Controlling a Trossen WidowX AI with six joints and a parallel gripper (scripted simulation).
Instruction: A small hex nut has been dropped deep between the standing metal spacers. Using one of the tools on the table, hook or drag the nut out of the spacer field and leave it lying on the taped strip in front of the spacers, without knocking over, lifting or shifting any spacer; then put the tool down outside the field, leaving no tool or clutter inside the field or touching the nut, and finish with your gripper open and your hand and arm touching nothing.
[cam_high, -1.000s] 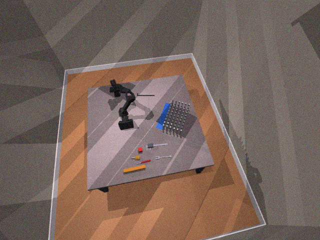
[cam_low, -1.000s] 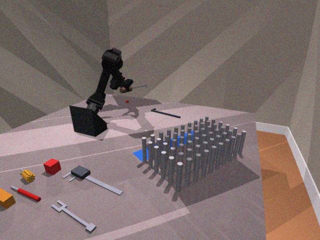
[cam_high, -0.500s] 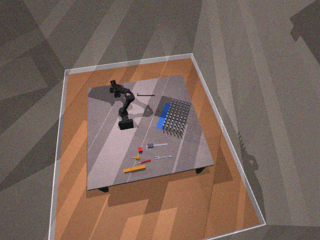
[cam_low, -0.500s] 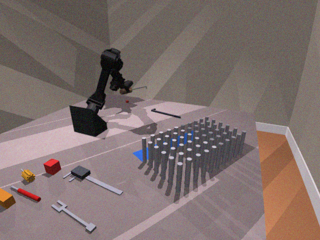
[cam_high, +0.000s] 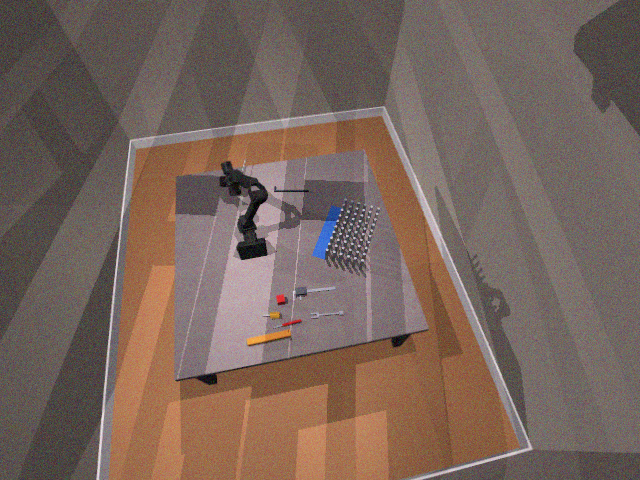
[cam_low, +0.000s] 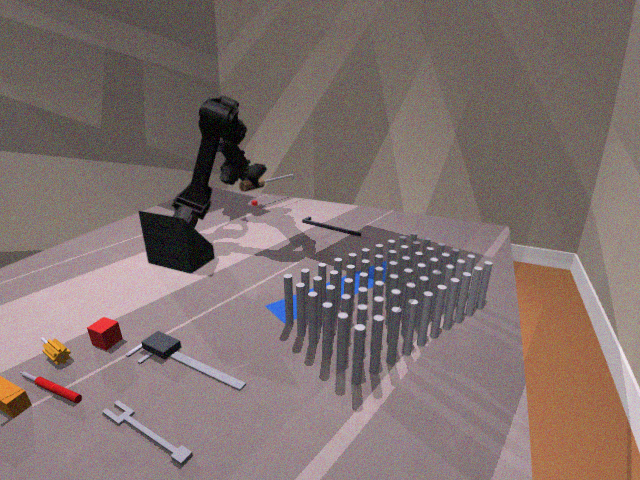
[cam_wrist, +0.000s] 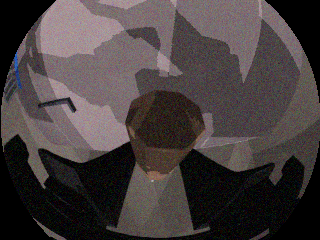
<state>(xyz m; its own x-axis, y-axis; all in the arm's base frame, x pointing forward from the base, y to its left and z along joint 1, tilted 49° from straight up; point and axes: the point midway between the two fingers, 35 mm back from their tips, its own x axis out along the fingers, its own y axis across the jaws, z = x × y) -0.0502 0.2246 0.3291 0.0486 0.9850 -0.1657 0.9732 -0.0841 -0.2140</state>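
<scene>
The brown-handled tool lies 100 mm to the left of my gripper tip and 20 mm ahead of it. From my gripper tip the other things lie so: yellow piece: 830 mm to the right, 140 mm ahead, 90 mm below; blue taped strip: 510 mm ahead, 350 mm to the right, 100 mm below; red cube: 750 mm to the right, 190 mm ahead, 80 mm below.
</scene>
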